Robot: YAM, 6 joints.
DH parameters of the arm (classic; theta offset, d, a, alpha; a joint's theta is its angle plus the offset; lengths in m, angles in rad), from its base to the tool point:
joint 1: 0 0.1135 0.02 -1.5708
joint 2: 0 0 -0.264 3.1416
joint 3: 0.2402 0 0.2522 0
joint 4: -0.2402 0 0.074 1.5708
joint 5: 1.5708 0 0 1.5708
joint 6: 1.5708 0.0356 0 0
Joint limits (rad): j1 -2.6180..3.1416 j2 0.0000..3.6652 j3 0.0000..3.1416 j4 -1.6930..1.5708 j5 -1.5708..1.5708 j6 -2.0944..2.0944
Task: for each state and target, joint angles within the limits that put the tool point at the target. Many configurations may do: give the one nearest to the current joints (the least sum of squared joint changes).
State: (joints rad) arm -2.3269 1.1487 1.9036 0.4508 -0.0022 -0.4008
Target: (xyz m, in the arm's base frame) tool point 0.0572 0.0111 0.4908
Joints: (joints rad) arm -2.6180 0.2670 1.0844 0.1884 -0.5626 -0.4008
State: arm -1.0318 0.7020 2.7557 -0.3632 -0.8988 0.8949
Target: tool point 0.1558 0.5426 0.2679
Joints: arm -1.8009 0.2475 3.0153 -0.2504 -0.9035 0.8949
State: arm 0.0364 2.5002 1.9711 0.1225 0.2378 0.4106
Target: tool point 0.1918 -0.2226 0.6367
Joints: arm -0.8167 1.6690 2.2517 0.1988 0.3618 0.4106
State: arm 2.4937 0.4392 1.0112 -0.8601 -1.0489 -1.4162
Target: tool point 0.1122 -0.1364 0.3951
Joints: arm 2.4444 0.0000 1.3818 -1.0391 -1.1523 -1.4162
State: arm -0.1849 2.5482 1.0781 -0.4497 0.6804 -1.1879
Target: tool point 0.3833 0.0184 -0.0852
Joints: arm 0.1032 2.6670 1.3926 -0.3022 0.6378 -1.1879
